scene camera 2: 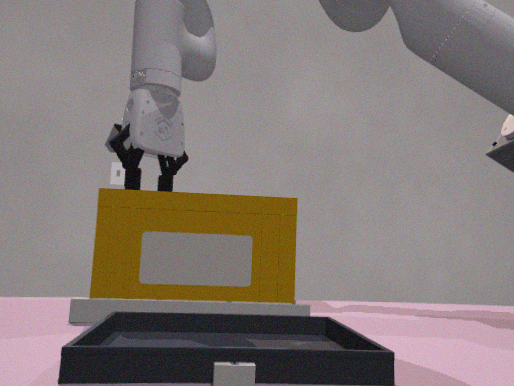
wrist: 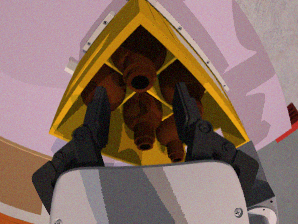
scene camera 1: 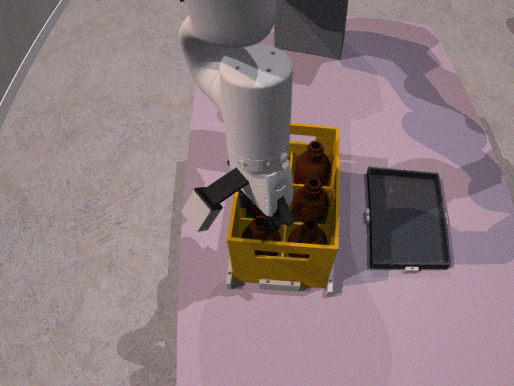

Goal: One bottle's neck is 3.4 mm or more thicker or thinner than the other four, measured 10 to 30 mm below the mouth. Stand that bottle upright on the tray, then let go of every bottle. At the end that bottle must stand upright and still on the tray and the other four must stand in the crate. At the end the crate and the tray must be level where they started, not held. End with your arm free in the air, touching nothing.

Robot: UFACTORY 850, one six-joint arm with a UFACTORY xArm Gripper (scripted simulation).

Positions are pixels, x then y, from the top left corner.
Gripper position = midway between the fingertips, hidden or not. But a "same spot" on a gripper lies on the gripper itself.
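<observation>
Scene camera 1 and scene camera 2 both show my gripper, and it is there in the wrist view [140, 96] too. On my gripper, [scene camera 1: 283, 215] and [scene camera 2: 117, 134] are the same spot.
</observation>
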